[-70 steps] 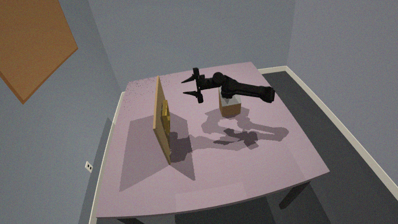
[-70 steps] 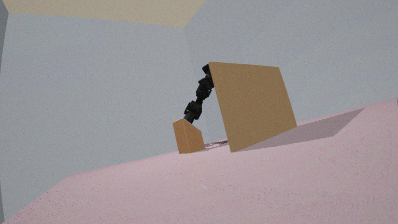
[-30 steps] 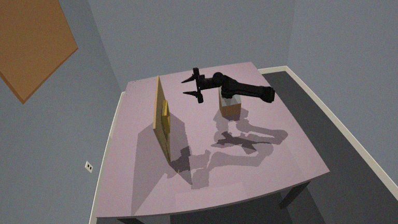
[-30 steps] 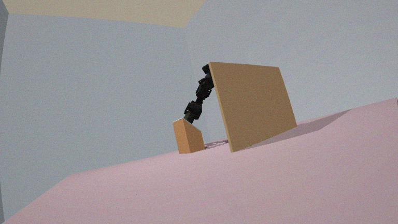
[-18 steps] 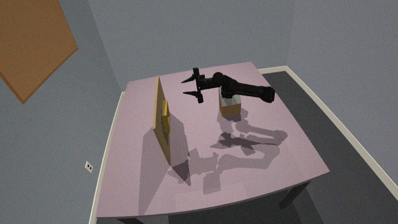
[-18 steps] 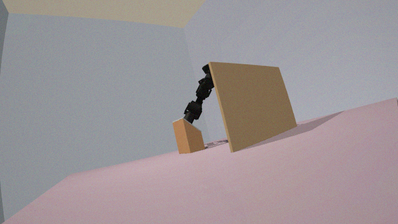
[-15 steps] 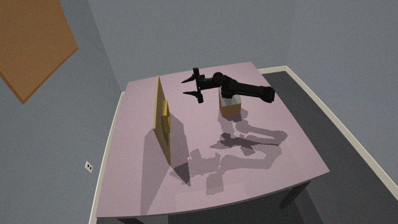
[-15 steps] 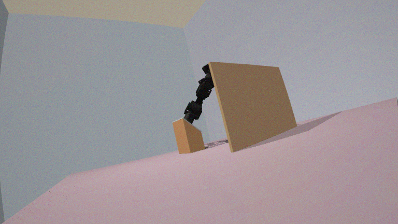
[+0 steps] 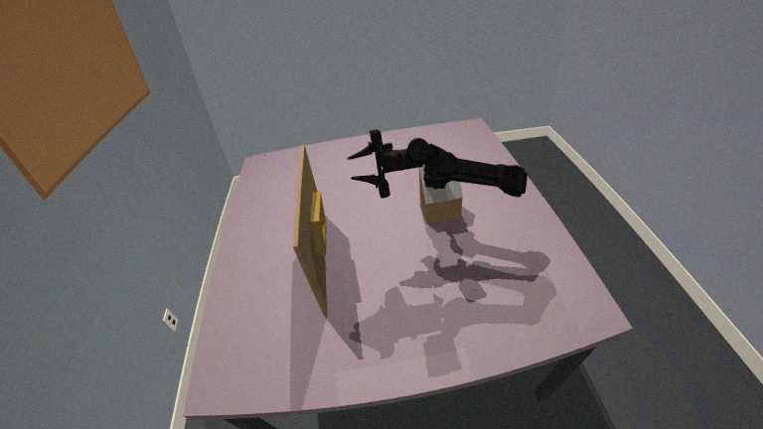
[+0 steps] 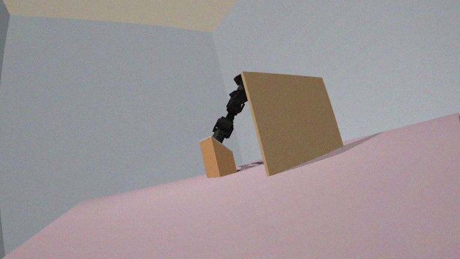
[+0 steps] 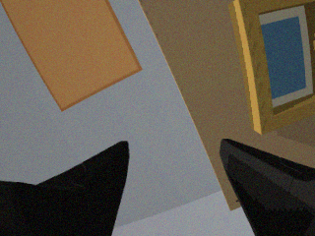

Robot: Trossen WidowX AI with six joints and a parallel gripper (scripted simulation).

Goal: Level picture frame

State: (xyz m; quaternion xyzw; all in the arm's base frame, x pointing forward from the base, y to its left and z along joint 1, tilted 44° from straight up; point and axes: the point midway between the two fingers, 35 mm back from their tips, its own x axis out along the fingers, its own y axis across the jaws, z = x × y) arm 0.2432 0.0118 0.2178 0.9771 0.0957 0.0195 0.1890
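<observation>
Now: the picture frame 170 mm below my gripper tip, 130 mm ahead of it and 40 mm to the left of it. From my gripper tip the other things lie so: brown wall panel (180 mm below, 140 mm ahead, 30 mm to the left).
</observation>
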